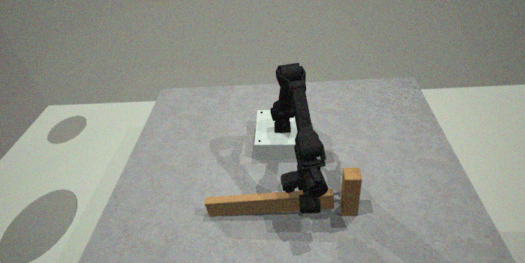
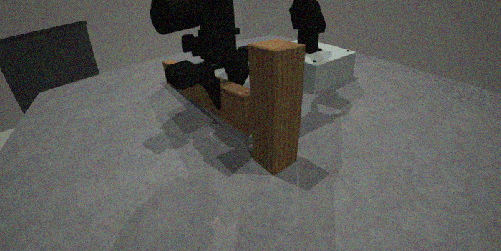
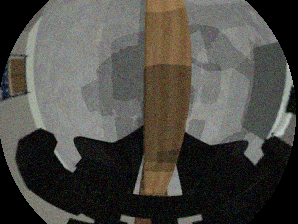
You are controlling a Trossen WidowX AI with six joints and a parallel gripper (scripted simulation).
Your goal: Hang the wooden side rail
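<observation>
Right now my gripper tip is 13 cm to the right of the headboard post and 4 cm below it.
</observation>
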